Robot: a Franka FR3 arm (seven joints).
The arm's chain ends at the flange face. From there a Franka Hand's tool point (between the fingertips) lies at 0.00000 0.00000 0.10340 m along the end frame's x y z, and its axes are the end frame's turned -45 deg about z.
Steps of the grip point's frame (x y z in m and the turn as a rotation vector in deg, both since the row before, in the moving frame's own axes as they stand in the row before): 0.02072 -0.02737 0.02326 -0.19 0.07 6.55; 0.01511 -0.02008 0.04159 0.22 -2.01 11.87; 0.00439 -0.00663 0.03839 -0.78 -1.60 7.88; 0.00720 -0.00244 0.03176 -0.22 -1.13 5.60; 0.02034 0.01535 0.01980 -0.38 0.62 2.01; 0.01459 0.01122 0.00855 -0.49 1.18 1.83; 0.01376 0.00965 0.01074 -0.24 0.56 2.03; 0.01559 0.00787 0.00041 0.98 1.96 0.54; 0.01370 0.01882 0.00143 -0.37 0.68 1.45
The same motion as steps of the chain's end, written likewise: -0.00502 -0.03418 0.02326 -0.08 0.18 6.55; -0.00045 -0.02686 0.04165 -1.27 -1.58 11.87; -0.00033 -0.01075 0.03844 -1.68 -0.58 7.88; 0.00461 -0.00848 0.03178 -0.95 -0.64 5.60; 0.02396 -0.00324 0.01981 0.17 0.71 2.01; 0.01611 -0.00154 0.00858 0.49 1.18 1.83; 0.01553 -0.00252 0.01075 0.23 0.57 2.03; 0.01532 -0.00171 0.00049 2.08 0.69 0.54; 0.02165 0.00400 0.00144 0.22 0.74 1.45
